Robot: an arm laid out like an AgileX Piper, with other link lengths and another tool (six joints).
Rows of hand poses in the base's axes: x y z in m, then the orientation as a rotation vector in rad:
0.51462, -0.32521, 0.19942, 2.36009, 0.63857, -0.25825
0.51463, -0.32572, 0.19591, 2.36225, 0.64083, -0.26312
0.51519, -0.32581, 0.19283, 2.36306, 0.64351, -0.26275
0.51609, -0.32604, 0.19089, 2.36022, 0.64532, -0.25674
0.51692, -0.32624, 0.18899, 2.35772, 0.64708, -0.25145
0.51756, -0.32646, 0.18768, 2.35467, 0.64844, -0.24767
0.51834, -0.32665, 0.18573, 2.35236, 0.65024, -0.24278
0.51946, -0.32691, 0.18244, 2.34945, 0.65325, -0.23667
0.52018, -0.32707, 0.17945, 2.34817, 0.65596, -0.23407
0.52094, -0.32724, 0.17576, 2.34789, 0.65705, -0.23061
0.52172, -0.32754, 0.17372, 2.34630, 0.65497, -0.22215
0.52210, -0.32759, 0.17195, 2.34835, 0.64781, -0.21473
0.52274, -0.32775, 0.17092, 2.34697, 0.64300, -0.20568
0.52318, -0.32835, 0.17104, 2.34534, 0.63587, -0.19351
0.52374, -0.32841, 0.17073, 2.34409, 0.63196, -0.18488
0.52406, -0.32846, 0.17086, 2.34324, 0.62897, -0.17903
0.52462, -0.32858, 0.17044, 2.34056, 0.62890, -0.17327
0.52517, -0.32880, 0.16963, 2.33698, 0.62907, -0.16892
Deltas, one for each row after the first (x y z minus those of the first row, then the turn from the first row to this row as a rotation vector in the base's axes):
0.00001, -0.00051, -0.00351, 0.00208, 0.00440, -0.00034
0.00057, -0.00060, -0.00659, 0.00359, 0.00505, 0.00135
0.00147, -0.00083, -0.00853, 0.00206, 0.00101, 0.00491
0.00230, -0.00103, -0.01043, 0.00078, -0.00250, 0.00815
0.00294, -0.00125, -0.01174, -0.00130, -0.00511, 0.01087
0.00372, -0.00144, -0.01369, -0.00243, -0.00830, 0.01399
0.00484, -0.00170, -0.01698, -0.00364, -0.01205, 0.01841
0.00556, -0.00186, -0.01997, -0.00381, -0.01321, 0.02127
0.00632, -0.00203, -0.02366, -0.00337, -0.01537, 0.02299
0.00710, -0.00233, -0.02570, -0.00438, -0.02223, 0.02426
0.00748, -0.00238, -0.02747, -0.00343, -0.02951, 0.02086
0.00812, -0.00254, -0.02850, -0.00485, -0.03761, 0.02038
0.00856, -0.00314, -0.02838, -0.00666, -0.04870, 0.01923
0.00912, -0.00320, -0.02869, -0.00770, -0.05621, 0.01920
0.00944, -0.00325, -0.02856, -0.00849, -0.06142, 0.01895
0.01000, -0.00337, -0.02898, -0.01024, -0.06587, 0.02115
0.01055, -0.00359, -0.02979, -0.01295, -0.06936, 0.02337

